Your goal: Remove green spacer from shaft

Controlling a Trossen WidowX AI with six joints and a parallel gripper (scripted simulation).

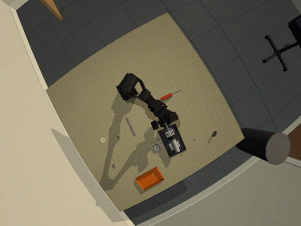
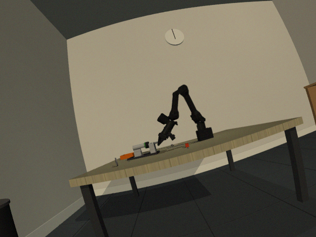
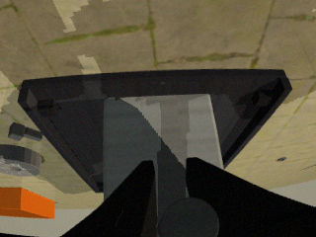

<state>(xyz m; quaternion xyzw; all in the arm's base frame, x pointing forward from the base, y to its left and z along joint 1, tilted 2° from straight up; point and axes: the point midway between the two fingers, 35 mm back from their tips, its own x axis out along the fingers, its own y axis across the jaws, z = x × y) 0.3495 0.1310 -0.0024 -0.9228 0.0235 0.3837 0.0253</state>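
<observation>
The grey shaft lies 3 cm ahead of my gripper tip and 2 cm above it. The rest, counted from my gripper tip: orange tray 32 cm ahead, 31 cm to the right, 5 cm below; red-handled screwdriver 20 cm behind, 16 cm to the left, 5 cm below; green spacer 9 cm ahead, 2 cm above, 1 cm to the right.
</observation>
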